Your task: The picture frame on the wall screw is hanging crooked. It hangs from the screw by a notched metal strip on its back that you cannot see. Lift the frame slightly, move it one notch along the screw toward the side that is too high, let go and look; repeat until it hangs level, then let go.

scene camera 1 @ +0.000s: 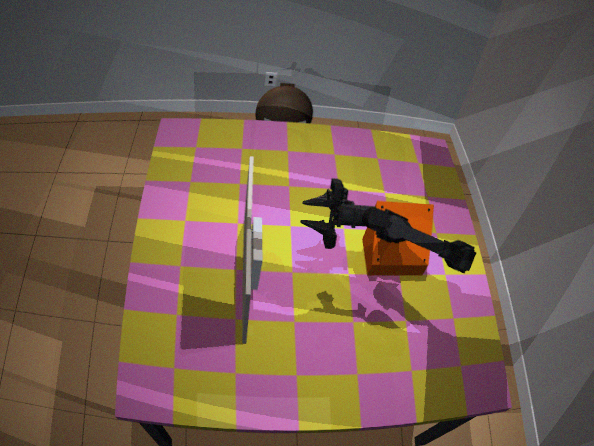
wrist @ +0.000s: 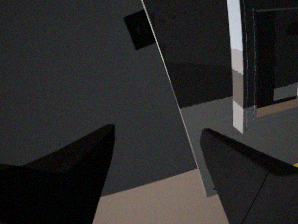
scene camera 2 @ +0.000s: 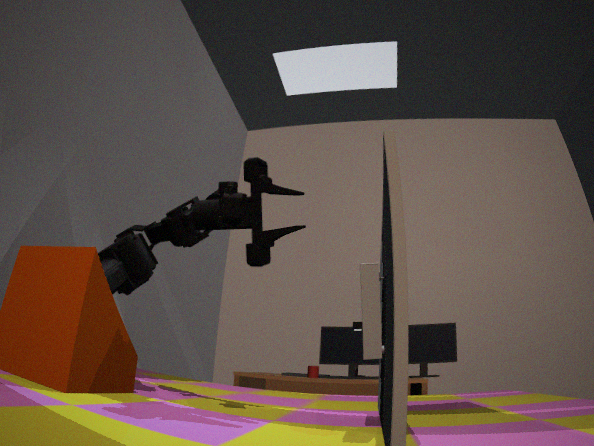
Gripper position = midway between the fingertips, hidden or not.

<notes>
In view: the gripper (scene camera 2: pixel 304 209), a picture frame (scene camera 2: pixel 369 274) and a thin upright wall panel (wrist: pixel 196 51).
The picture frame is seen too in scene camera 1 (scene camera 1: pixel 256 232). The gripper is seen too in scene camera 1 (scene camera 1: pixel 301 212) and in the wrist view (wrist: pixel 158 133).
</notes>
